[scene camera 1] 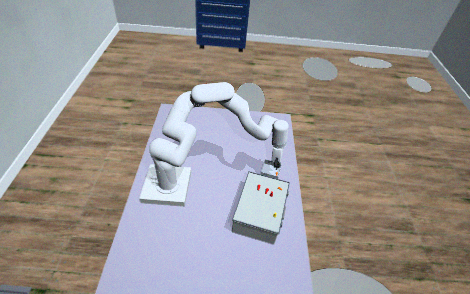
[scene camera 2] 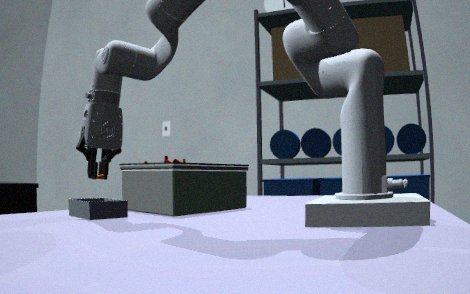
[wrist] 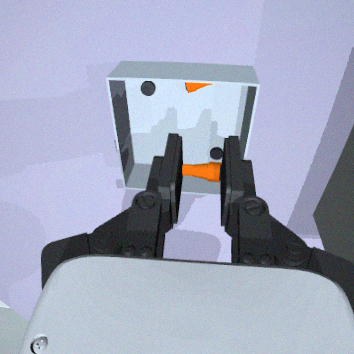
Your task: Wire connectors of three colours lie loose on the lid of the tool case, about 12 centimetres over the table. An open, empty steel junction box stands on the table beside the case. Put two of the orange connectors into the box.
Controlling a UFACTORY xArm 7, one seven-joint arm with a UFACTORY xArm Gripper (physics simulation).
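Seen in the pictures: gripper, fingertip midpoint: (scene camera 1: pixel 276 165) (scene camera 2: pixel 97 178) (wrist: pixel 202 153); arm's base at its link origin: (scene camera 1: pixel 168 184) (scene camera 2: pixel 364 197).
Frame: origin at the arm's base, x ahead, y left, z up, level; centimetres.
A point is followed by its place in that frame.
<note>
My gripper (scene camera 1: pixel 277 164) {x 56.8, y 18.1, z 4.3 cm} (scene camera 2: pixel 98 175) {x 56.8, y 18.1, z 4.3 cm} (wrist: pixel 202 153) {x 56.8, y 18.1, z 4.3 cm} points down and is shut on an orange connector (scene camera 2: pixel 101 176) {x 55.4, y 18.0, z 4.8 cm} (wrist: pixel 205 171) {x 56.1, y 17.9, z 5.1 cm}, held crosswise between the fingertips. It hangs above the junction box (scene camera 1: pixel 265 171) {x 51.6, y 19.9, z -4.1 cm} (scene camera 2: pixel 107 210) {x 49.6, y 21.6, z -2.5 cm} (wrist: pixel 185 71) {x 59.5, y 19.1, z -2.0 cm}, apart from it; in the wrist view the held connector overlaps the box's near side. Another orange connector (wrist: pixel 196 87) {x 57.8, y 18.6, z -3.2 cm} lies inside the box by its far wall, partly hidden by that wall. A third orange connector (scene camera 1: pixel 279 188) {x 57.3, y -0.6, z 8.6 cm} (scene camera 2: pixel 145 162) {x 56.8, y 0.0, z 8.7 cm} lies on the lid of the tool case (scene camera 1: pixel 255 210) {x 46.0, y -14.4, z 7.9 cm} (scene camera 2: pixel 147 190) {x 50.9, y 6.3, z 1.5 cm}.
Three red connectors (scene camera 1: pixel 258 187) {x 46.8, y -1.7, z 8.8 cm} (scene camera 1: pixel 267 191) {x 51.3, y -3.5, z 8.8 cm} (scene camera 1: pixel 271 194) {x 53.2, y -5.2, z 9.2 cm} and a yellow connector (scene camera 1: pixel 274 215) {x 54.8, y -16.7, z 9.2 cm} (scene camera 2: pixel 184 161) {x 54.7, y -16.0, z 9.5 cm} also lie on the lid. The case stands right beside the box and rises well above its rim. The arm's base (scene camera 1: pixel 165 195) {x 0.5, y -7.1, z 0.0 cm} (scene camera 2: pixel 367 212) {x -1.8, y 12.5, z -1.7 cm} stands across the table (scene camera 1: pixel 200 250) {x 22.8, y -31.6, z -4.3 cm}.
</note>
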